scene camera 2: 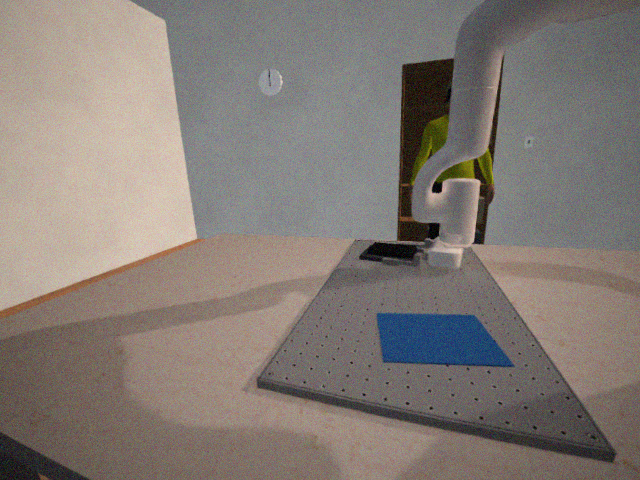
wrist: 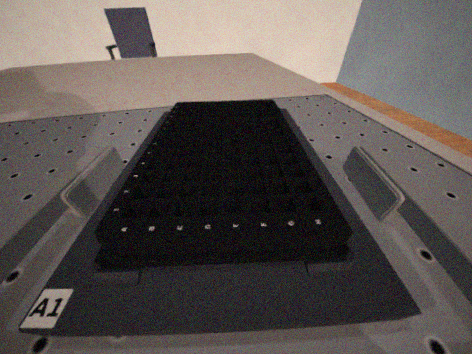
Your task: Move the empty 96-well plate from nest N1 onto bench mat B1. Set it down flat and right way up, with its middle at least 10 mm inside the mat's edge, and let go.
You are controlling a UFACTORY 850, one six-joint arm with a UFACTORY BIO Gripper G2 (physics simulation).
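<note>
The black 96-well plate [scene camera 2: 391, 250] [wrist: 225, 170] sits flat and right way up in the dark nest N1 [scene camera 2: 366, 257] [wrist: 240, 305], at the far end of the pegboard. Row letters show along its near edge in the wrist view. My gripper [wrist: 232, 183] is open, low over the nest, with one finger on each side of the plate and a gap between each finger and the plate. In the scene view the gripper reaches the plate from the right. The blue bench mat B1 [scene camera 2: 439, 339] lies flat on the near part of the board.
The grey perforated board [scene camera 2: 330, 356] [wrist: 65, 135] carries the nest and the mat. It lies on a pale table [scene camera 2: 196, 372] [wrist: 200, 75]. A label reading A1 [wrist: 47, 308] is on the nest's near left corner. A person [scene camera 2: 434, 139] stands behind the table, and a chair [wrist: 131, 32] stands beyond it.
</note>
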